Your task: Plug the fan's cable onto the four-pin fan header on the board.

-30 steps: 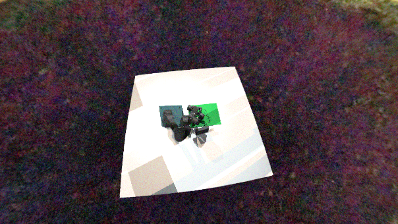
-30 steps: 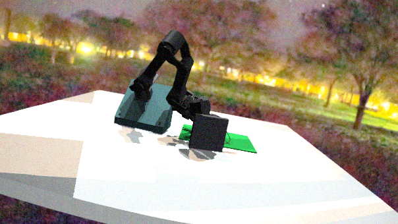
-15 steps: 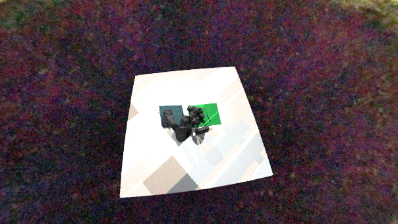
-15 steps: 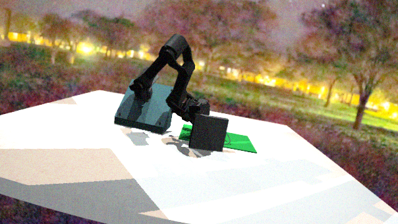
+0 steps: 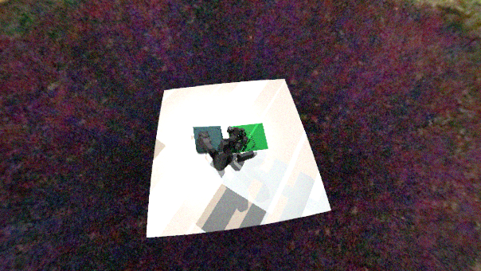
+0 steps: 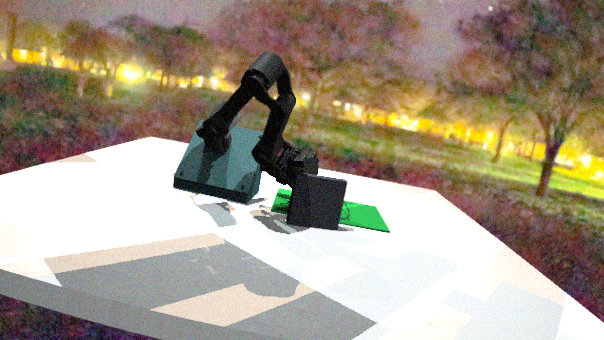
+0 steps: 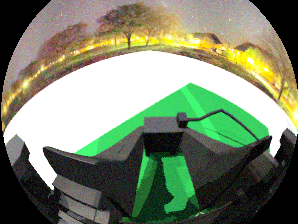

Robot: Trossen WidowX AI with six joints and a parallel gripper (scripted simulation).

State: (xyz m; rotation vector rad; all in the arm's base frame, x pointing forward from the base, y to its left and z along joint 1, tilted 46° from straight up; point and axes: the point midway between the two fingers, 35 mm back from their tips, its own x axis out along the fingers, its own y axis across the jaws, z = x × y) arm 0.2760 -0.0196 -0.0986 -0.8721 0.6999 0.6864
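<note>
The dark plug is 1 cm below my gripper tip. Also, from my gripper tip: black fan 23 cm to the right, 3 cm above; then green board 6 cm to the right, 5 cm below, 4 cm ahead.
</note>
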